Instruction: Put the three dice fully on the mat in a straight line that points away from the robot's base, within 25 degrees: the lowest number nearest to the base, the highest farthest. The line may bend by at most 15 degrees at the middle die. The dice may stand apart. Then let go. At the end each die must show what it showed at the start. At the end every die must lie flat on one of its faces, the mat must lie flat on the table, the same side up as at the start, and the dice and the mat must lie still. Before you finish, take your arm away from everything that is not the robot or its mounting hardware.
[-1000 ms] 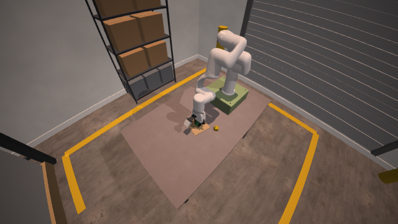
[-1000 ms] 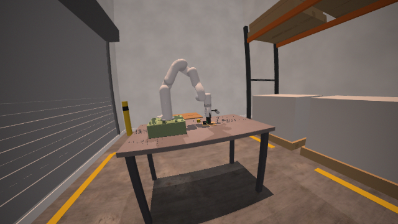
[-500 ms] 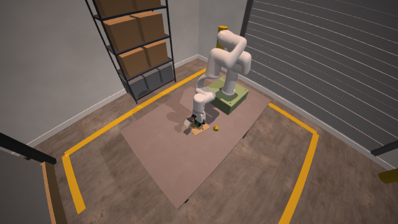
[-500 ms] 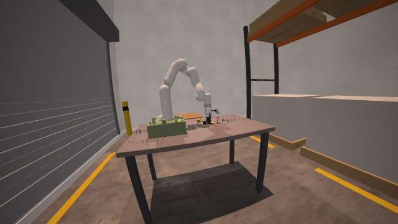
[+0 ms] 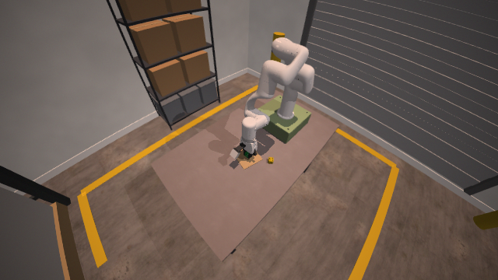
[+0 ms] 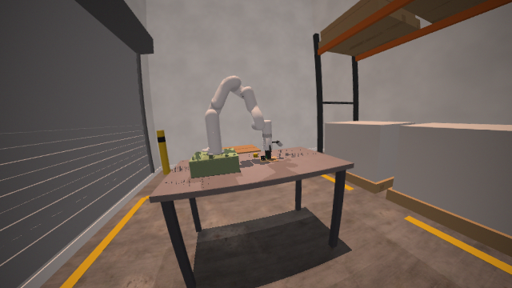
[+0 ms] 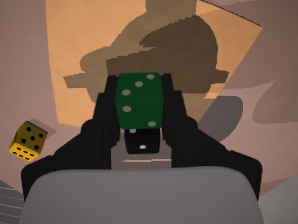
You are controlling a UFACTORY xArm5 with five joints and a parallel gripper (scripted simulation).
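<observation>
Right now my hand is 10 mm above the green die. The rest, counted from my hand: orange mat (30 mm below); then black die (50 mm behind, 10 mm below); then yellow die (50 mm behind, 140 mm to the left, 20 mm below).
</observation>
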